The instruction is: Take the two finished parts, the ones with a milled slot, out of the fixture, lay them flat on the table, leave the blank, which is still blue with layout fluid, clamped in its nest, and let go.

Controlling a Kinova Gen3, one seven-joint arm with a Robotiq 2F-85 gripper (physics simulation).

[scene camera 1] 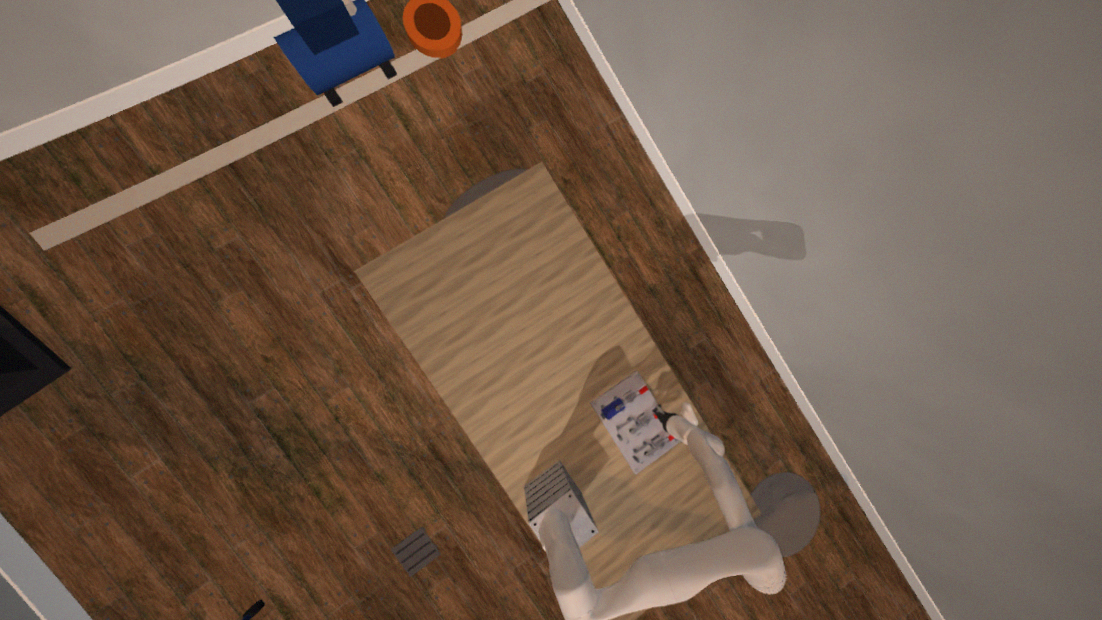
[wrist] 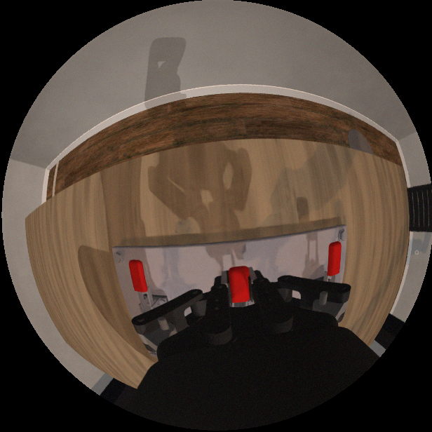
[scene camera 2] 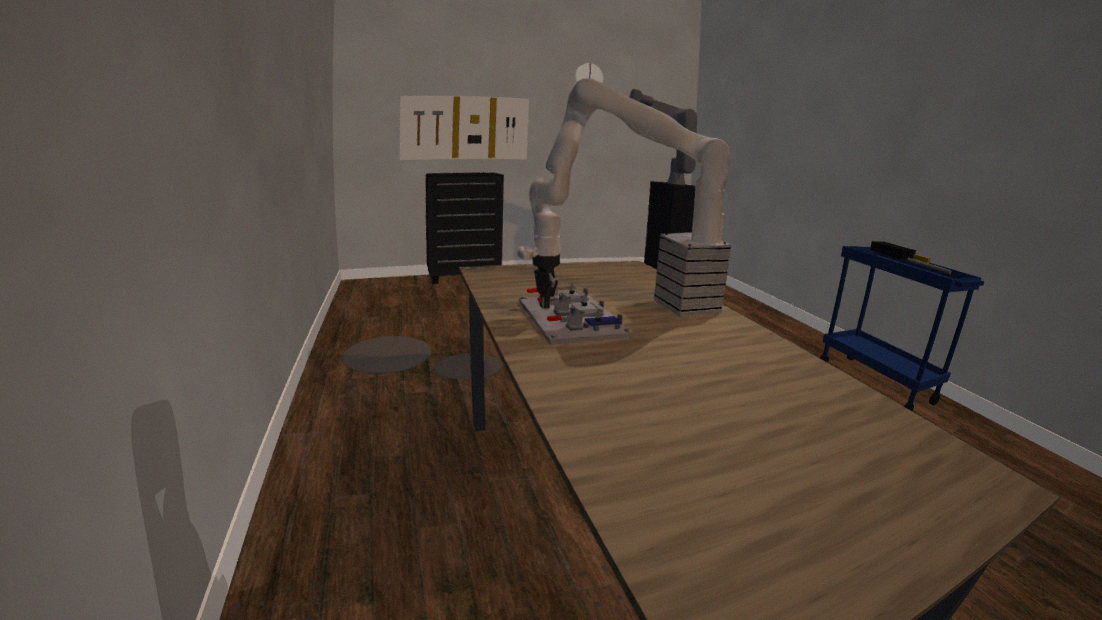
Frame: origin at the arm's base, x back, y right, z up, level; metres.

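Seen in the pictures: gripper, fingertip midpoint: (scene camera 1: 655,412) (scene camera 2: 544,308); arm's base, link origin: (scene camera 1: 554,525) (scene camera 2: 705,240).
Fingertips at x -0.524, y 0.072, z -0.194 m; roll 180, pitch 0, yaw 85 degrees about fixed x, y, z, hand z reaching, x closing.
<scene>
Pixels of each thing's top centre, then the offset from my fingertips to it. "spot": a spot on its surface instead. Level surfaces: height alone.
- blue blank, top centre: (scene camera 2: 603,320) (scene camera 1: 613,408) dx +0.118, dy -0.129, dz -0.006 m
- blank's red handle, surface spot: (scene camera 2: 554,317) (scene camera 1: 643,388) spot: dx -0.024, dy -0.114, dz +0.014 m
- far red handle, surface spot: (scene camera 2: 533,290) spot: dx +0.008, dy +0.102, dz +0.022 m
- table, surface height: dz -0.037 m
The grey fixture plate (scene camera 1: 638,465) (scene camera 2: 587,336) (wrist: 190,255) lies on the table with three clamp nests in a row. The blue blank (scene camera 1: 613,408) (scene camera 2: 603,320) sits in the nest at one end. The other two nests hold grey metal shapes; at this size I cannot tell parts from clamps, and no milled slot shows. My gripper (scene camera 1: 661,418) (scene camera 2: 545,300) (wrist: 237,277) points down at the middle nest, shut on the middle clamp's red handle (wrist: 240,285). The blank's red handle (scene camera 1: 642,390) (scene camera 2: 554,317) (wrist: 138,276) and the far red handle (scene camera 2: 533,290) (wrist: 334,259) stand on either side. My gripper's body hides the nests in the wrist view.
The arm rises from a grey slatted block (scene camera 1: 548,493) (scene camera 2: 689,277) on the table (scene camera 1: 493,293) (scene camera 2: 739,431). The plate is close to the table's wall-side edge. A blue cart (scene camera 2: 886,266) and a dark drawer cabinet (scene camera 2: 464,223) stand away from the table.
</scene>
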